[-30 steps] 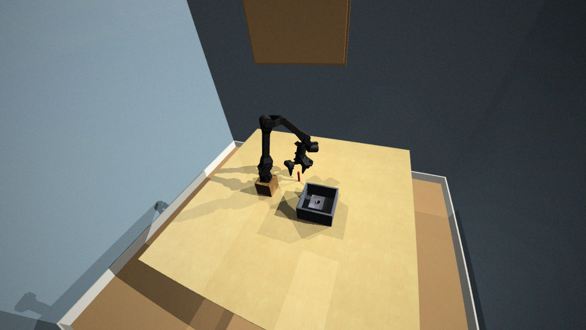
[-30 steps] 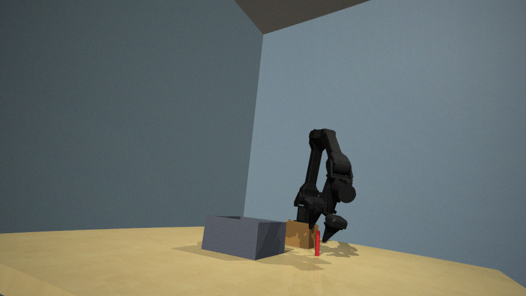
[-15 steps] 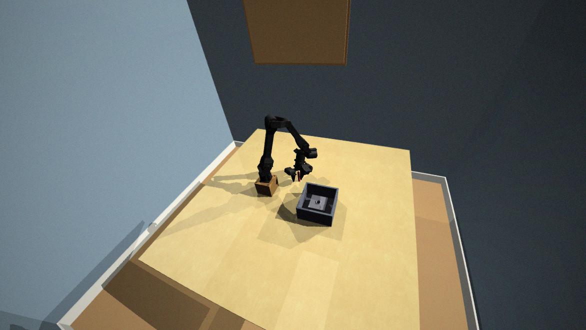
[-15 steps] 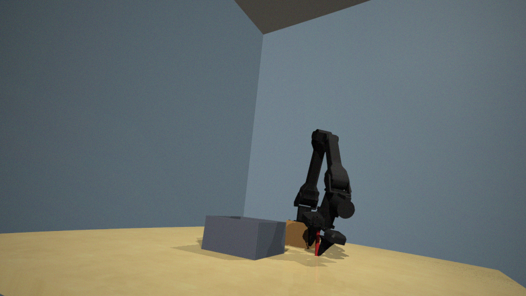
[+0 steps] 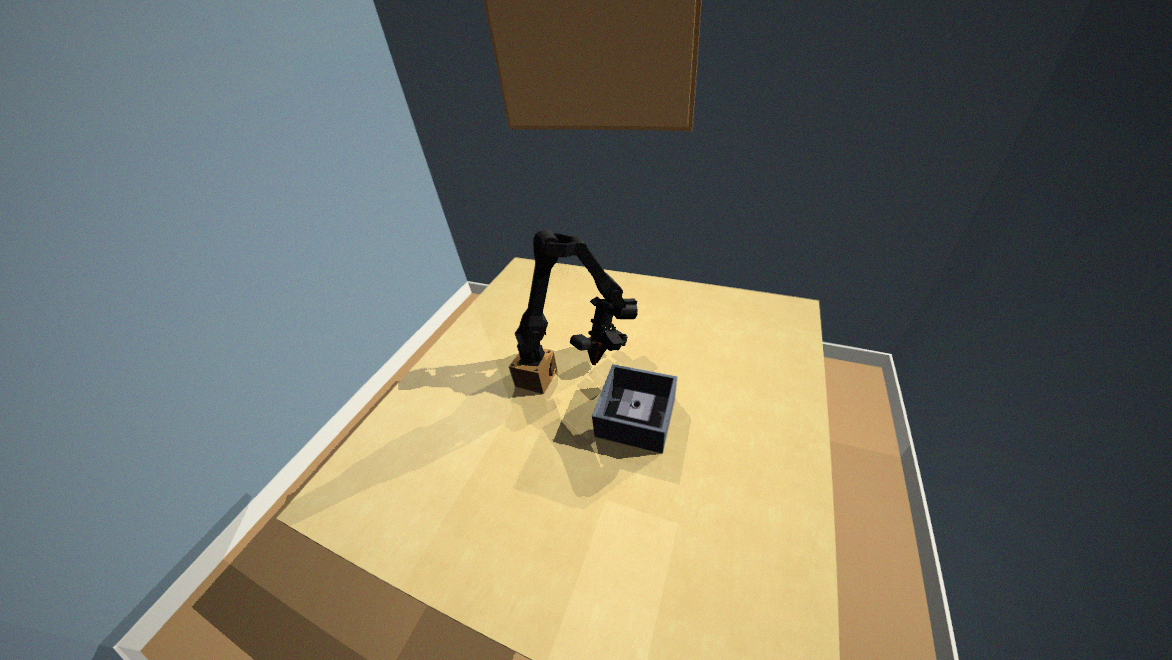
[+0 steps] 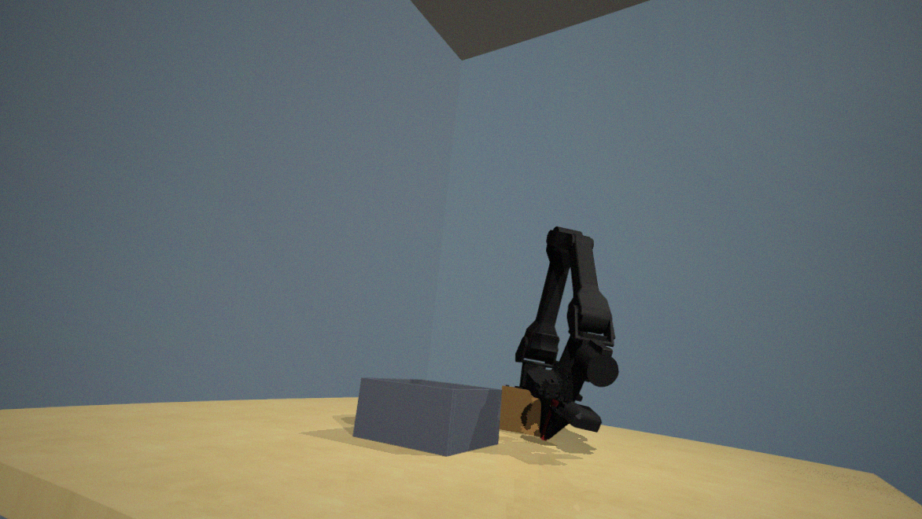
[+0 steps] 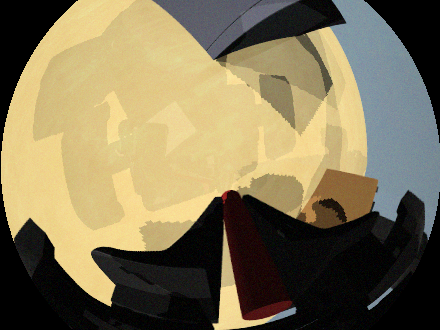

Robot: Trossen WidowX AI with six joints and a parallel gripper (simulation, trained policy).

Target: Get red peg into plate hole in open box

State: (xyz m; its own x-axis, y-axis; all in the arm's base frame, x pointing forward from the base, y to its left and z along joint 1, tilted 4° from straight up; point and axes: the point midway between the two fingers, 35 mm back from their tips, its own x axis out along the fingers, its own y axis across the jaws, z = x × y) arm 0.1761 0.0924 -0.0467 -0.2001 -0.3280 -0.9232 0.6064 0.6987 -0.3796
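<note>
My gripper tip is now 17 cm to the left of the light grey plate, 16 cm short of it and 3 cm below it. Also, from my gripper tip: red peg 3 cm above, 1 cm to the left, 1 cm ahead; grey box 17 cm to the right, 16 cm ahead, 1 cm above.
</note>
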